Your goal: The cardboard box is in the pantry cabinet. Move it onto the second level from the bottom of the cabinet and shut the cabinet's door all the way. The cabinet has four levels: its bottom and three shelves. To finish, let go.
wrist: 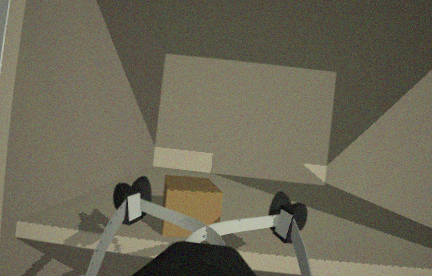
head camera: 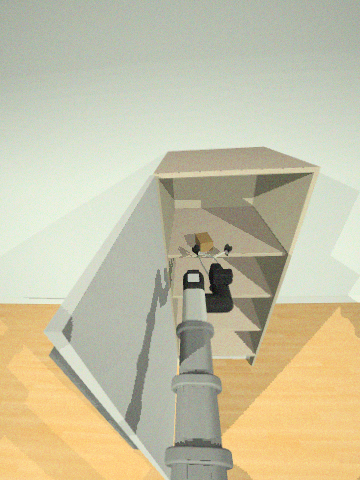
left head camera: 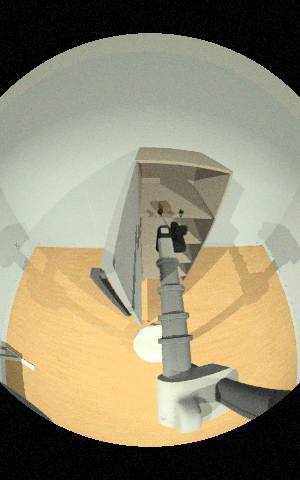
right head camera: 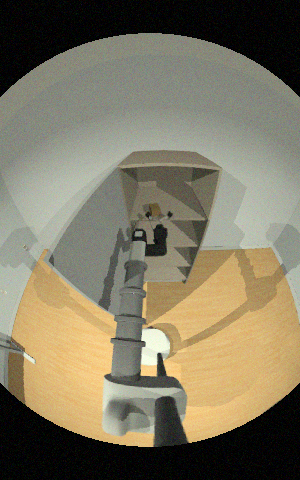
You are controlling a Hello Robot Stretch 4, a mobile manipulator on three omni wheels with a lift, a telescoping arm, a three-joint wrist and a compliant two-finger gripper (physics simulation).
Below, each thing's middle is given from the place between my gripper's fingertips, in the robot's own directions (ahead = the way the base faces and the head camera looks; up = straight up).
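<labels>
The brown cardboard box [wrist: 199, 198] is 20 mm lower than my hand, and it's 70 mm ahead of my hand and 30 mm to the left of it.
</labels>
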